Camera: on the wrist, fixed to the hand. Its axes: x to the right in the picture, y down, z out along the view.
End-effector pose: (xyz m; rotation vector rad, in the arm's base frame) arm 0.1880 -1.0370 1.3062 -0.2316 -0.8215 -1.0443
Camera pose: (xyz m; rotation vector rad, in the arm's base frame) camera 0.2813 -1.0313 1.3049 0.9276 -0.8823 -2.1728
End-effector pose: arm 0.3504 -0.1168 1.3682 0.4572 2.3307 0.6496
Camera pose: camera 0.3196 -0.0567 1.4328 -1.1833 2.2505 -0.4279
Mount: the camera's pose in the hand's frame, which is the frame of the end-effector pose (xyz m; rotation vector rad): 0.0180 0.0807 -0.0436 0.3428 0.2495 -1.4621
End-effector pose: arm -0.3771 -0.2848 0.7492 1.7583 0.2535 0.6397
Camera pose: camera -0.3986 -0.2634 0.8376 1.3049 1.6791 -0.2968
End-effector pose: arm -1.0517 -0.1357 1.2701 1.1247 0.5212 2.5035
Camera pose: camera -1.1092 -0.2061 1.2919 0.2120 1.2662 1.2393
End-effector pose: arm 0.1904 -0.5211 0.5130 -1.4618 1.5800 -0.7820
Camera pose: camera 0.1141 -0.5322 0.4602 -2.1657 0.2002 -1.9433
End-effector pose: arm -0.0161 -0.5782 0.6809 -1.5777 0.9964 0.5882
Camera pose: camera -0.0809 -0.6267 0.6341 -1.6188 -0.0812 -0.7585
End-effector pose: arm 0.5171 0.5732 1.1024 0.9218 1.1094 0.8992
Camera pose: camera 0.4683 0.6247 1.1633 0.0638 1.7486 -0.4127
